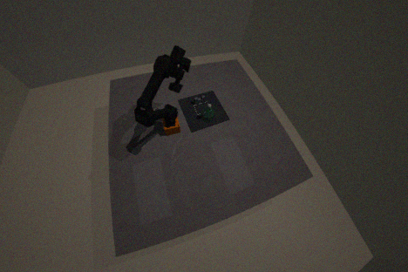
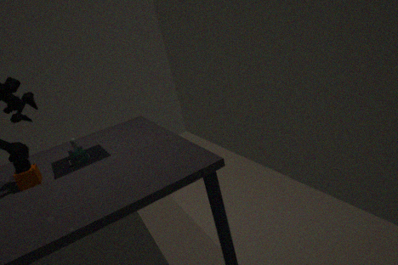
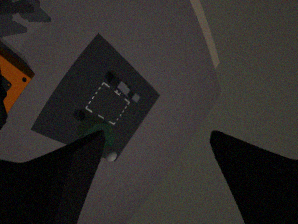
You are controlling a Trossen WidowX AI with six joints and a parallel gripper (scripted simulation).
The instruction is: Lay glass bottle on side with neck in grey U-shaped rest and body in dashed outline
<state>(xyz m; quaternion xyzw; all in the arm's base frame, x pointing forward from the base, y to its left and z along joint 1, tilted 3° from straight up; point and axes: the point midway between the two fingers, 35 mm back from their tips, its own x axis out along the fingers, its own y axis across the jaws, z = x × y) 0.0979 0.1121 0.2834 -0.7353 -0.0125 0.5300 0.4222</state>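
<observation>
The glass bottle is 15 cm ahead of my gripper tip, 8 cm to the right of it and 25 cm below it. Also, from my gripper tip: dark mat 13 cm ahead, 34 cm below.
</observation>
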